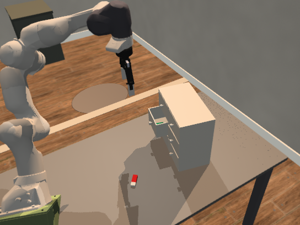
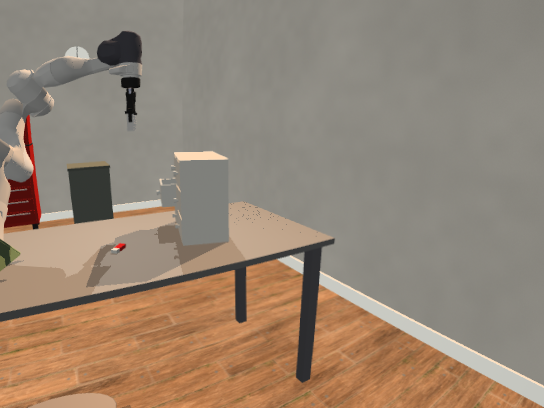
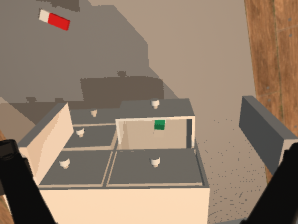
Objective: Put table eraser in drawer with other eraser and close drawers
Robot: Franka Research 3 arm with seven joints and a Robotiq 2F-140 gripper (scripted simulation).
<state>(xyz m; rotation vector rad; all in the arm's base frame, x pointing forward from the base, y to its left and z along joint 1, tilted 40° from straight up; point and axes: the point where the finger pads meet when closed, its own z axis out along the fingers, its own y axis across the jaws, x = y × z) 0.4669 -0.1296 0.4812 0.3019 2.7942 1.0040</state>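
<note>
The white eraser lies 420 mm below my hand, 230 mm to the right of it and 100 mm behind it. From my hand the other things lie so: small green thing (310 mm below, 170 mm ahead, 20 mm to the right).
</note>
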